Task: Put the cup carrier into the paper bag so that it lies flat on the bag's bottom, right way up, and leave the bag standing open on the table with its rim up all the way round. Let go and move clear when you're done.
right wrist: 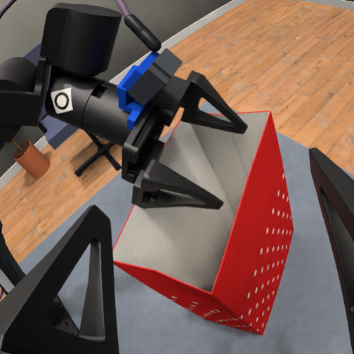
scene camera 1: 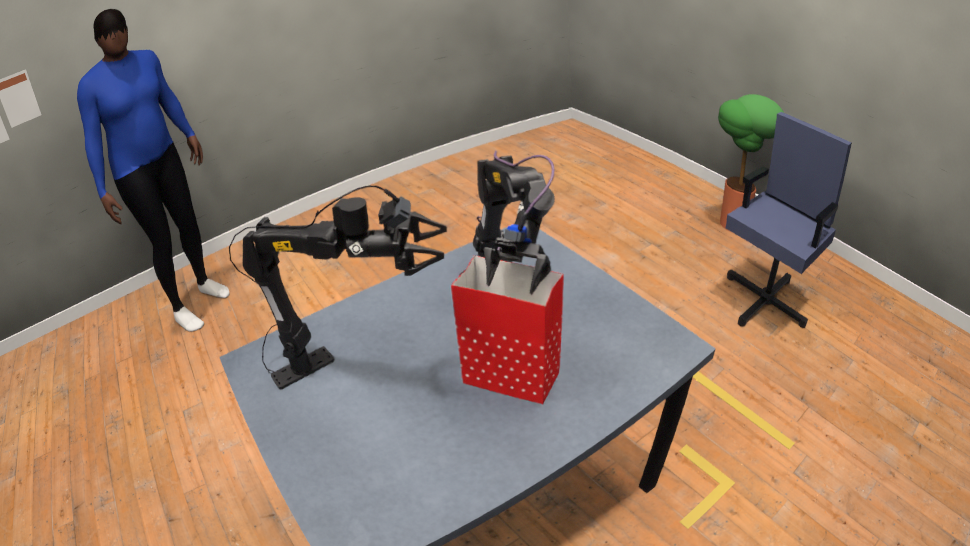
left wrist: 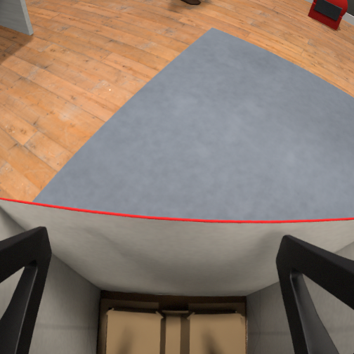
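The red paper bag (scene camera 1: 505, 312) (left wrist: 175, 250) (right wrist: 260, 220) with white dots stands upright on the table, its mouth open and its visible rim up. The tan cup carrier (left wrist: 132, 330) lies deep inside, seemingly level and right way up on the bottom; its near part is cut off, and the bag walls hide it in the other views. My left gripper (scene camera 1: 512, 288) (left wrist: 164, 247) (right wrist: 234, 164) is open and empty, pointing down with its fingertips at the bag's mouth, well above the carrier. My right gripper (scene camera 1: 443, 242) is open and empty, beside the bag and higher than its rim.
The grey-blue table (scene camera 1: 400, 440) (left wrist: 240, 130) carries both arms' bases. The right arm's base (scene camera 1: 303, 367) is near the table's left edge. A person in blue (scene camera 1: 128, 108) stands beyond the table. An office chair (scene camera 1: 780, 217) and a potted plant (scene camera 1: 750, 115) stand off to the right.
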